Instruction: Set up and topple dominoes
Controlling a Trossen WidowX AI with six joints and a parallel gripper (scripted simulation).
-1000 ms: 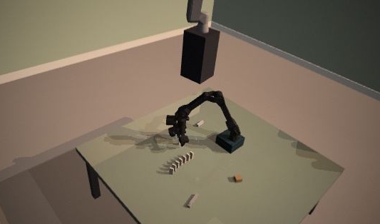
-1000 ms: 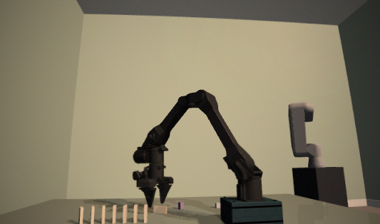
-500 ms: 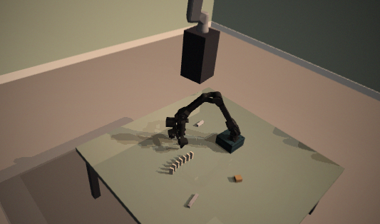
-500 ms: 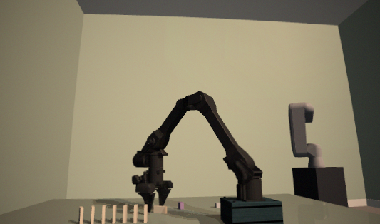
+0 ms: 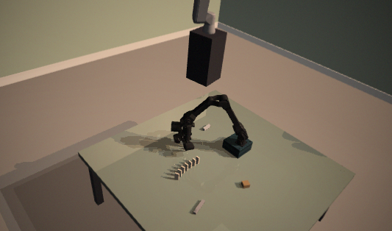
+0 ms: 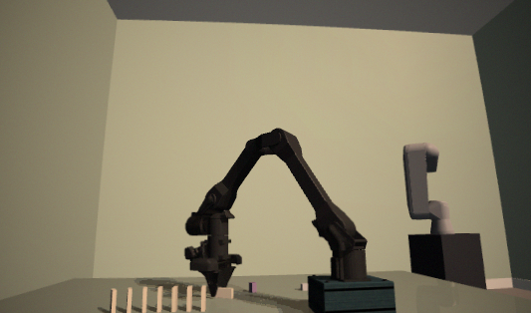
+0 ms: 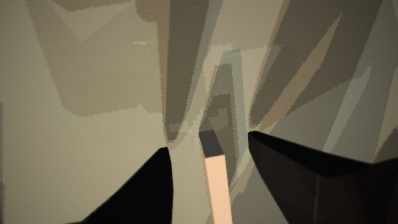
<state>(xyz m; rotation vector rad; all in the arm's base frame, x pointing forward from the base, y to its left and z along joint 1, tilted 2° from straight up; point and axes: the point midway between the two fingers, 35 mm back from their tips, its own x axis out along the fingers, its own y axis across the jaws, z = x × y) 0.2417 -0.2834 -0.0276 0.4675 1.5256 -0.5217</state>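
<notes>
The purple cube lies 11 cm behind my gripper tip, 5 cm to the right of it and 1 cm above it. From my gripper tip the other things lie so: grey bar: 32 cm ahead, 35 cm to the left; orange block: 1 cm ahead, 47 cm to the left, 1 cm above.
</notes>
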